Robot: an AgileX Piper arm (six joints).
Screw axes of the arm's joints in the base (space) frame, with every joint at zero. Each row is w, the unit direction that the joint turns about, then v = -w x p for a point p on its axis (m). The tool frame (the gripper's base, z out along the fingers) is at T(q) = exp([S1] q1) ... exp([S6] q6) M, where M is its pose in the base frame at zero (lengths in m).
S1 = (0, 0, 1, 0, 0, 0)
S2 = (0, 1, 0, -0.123, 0, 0)
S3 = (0, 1, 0, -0.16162, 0, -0.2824)
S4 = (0.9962, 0, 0.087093, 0, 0.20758, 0)
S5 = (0, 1, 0, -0.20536, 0, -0.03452)
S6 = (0.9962, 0, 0.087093, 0, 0.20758, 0)
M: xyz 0.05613 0 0.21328 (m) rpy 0 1.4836 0 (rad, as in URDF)
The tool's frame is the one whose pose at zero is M.
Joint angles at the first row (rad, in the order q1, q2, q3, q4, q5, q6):
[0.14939 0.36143 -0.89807 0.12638 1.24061 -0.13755]
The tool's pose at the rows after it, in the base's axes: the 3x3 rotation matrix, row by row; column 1 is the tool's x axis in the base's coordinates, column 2 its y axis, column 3 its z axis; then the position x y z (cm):
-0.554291 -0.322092 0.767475; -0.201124 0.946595 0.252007; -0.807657 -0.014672 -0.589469; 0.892 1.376 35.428
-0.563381 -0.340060 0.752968; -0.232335 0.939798 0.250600; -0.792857 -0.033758 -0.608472; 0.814 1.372 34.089
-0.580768 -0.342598 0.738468; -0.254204 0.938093 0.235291; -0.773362 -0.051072 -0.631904; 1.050 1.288 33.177
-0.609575 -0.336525 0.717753; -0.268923 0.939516 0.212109; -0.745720 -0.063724 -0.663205; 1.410 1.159 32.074
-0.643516 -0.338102 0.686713; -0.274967 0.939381 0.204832; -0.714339 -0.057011 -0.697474; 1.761 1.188 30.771
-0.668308 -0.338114 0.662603; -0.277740 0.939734 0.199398; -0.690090 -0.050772 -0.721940; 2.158 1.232 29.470
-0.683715 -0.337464 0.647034; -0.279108 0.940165 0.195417; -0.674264 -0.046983 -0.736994; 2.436 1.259 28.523
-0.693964 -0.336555 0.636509; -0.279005 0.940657 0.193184; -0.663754 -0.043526 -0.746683; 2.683 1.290 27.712
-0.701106 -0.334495 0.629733; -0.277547 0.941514 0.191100; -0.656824 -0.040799 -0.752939; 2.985 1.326 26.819
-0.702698 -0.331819 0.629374; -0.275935 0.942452 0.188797; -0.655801 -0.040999 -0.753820; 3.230 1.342 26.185
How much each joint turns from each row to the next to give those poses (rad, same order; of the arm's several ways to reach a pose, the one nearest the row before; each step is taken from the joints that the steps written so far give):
[0.00004 -0.04282 0.06637 0.01676 0.00000 -0.02685]
[-0.00011 -0.02681 0.05100 0.00091 0.00001 -0.03043]
[0.00001 -0.00503 0.03337 -0.01386 -0.00001 -0.01460]
[0.00011 -0.00081 0.03961 -0.02122 0.00001 -0.00305]
[0.00004 0.00004 0.04687 -0.00276 -0.00003 0.00003]
[-0.00016 -0.00003 0.04951 -0.00125 -0.01453 -0.00015]
[-0.00002 0.00003 0.03632 -0.00117 -0.01427 -0.00002]
[0.00007 -0.00003 0.03185 -0.00005 -0.01724 0.00007]
[-0.00008 0.00003 0.03629 0.00006 -0.02676 -0.00009]
[0.00015 -0.00002 0.02680 -0.00138 -0.02564 0.00016]

